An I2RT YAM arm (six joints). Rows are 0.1 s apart.
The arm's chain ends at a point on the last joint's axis. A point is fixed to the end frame.
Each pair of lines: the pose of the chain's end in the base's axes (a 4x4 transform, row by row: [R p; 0 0 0 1], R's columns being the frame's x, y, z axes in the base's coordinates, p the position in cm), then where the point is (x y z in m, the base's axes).
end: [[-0.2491, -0.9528, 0.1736, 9.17], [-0.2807, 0.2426, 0.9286, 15.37], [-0.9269, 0.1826, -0.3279, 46.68], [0, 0, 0, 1]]
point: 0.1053 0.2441 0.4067
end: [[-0.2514, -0.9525, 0.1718, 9.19], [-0.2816, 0.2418, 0.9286, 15.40], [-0.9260, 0.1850, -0.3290, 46.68], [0, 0, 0, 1]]
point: 0.1052 0.2443 0.4066
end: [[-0.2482, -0.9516, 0.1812, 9.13], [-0.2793, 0.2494, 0.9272, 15.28], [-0.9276, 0.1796, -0.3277, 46.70], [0, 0, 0, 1]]
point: 0.1057 0.2430 0.4069
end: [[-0.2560, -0.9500, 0.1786, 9.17], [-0.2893, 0.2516, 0.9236, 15.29], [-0.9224, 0.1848, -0.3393, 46.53], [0, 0, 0, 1]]
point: 0.1056 0.2425 0.4041
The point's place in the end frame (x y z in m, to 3 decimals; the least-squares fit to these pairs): 0.027 -0.002 0.106
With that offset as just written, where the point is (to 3 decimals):
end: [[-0.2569, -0.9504, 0.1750, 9.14], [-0.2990, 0.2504, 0.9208, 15.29], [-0.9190, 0.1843, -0.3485, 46.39], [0, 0, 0, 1]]
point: 0.105 0.242 0.402
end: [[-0.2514, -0.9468, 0.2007, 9.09], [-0.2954, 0.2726, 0.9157, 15.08], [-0.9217, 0.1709, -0.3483, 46.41], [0, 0, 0, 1]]
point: 0.107 0.239 0.402
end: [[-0.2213, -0.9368, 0.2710, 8.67], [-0.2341, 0.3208, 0.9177, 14.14], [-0.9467, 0.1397, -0.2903, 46.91], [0, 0, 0, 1]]
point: 0.111 0.232 0.412
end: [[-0.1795, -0.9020, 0.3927, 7.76], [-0.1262, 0.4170, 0.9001, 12.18], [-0.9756, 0.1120, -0.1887, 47.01], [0, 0, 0, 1]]
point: 0.116 0.213 0.424
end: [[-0.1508, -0.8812, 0.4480, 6.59], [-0.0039, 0.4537, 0.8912, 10.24], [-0.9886, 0.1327, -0.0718, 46.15], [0, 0, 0, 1]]
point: 0.111 0.196 0.427
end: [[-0.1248, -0.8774, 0.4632, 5.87], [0.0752, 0.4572, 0.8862, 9.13], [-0.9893, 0.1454, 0.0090, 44.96], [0, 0, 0, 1]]
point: 0.106 0.186 0.424
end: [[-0.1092, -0.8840, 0.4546, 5.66], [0.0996, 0.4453, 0.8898, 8.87], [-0.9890, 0.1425, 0.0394, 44.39], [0, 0, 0, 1]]
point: 0.104 0.185 0.421
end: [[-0.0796, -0.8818, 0.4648, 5.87], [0.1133, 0.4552, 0.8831, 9.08], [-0.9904, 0.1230, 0.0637, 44.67], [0, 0, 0, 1]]
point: 0.108 0.187 0.426
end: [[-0.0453, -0.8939, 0.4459, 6.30], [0.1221, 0.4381, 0.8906, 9.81], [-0.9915, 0.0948, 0.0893, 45.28], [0, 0, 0, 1]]
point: 0.111 0.195 0.435
